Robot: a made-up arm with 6 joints.
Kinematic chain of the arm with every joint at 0, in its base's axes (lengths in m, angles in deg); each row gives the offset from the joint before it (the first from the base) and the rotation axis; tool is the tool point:
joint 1: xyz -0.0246 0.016 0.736 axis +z
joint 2: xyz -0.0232 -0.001 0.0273 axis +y
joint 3: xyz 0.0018 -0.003 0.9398 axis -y
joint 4: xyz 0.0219 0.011 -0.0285 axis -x
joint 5: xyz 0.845 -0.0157 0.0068 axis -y
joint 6: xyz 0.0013 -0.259 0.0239 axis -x
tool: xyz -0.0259 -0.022 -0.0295
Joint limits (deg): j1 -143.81..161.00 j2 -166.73..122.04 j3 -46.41..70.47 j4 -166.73..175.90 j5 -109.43..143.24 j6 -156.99..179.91
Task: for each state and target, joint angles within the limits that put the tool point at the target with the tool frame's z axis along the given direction. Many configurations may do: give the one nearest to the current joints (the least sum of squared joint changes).
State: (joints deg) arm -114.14 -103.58 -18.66 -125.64 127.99 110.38
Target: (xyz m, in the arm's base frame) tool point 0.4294 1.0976 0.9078 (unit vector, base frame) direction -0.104 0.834 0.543
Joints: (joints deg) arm -103.86 -129.32 5.20 -125.61 98.51 161.31
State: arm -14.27 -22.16 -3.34 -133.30 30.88 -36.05
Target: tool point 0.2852 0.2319 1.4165 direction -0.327 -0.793 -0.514
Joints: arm 10.24 -33.69 -23.58 -118.23 33.10 -1.86
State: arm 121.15 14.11 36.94 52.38 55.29 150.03
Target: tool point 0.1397 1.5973 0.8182 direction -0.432 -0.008 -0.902
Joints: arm 91.70 65.18 29.90 36.40 57.53 128.47
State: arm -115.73 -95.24 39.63 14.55 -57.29 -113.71
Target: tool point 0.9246 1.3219 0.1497 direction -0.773 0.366 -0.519
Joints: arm -131.59 -131.82 37.68 38.96 -65.07 -111.33
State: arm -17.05 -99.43 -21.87 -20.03 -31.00 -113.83
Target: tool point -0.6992 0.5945 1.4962 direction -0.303 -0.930 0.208
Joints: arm -52.69 -98.06 -1.06 -44.55 -42.14 -78.07
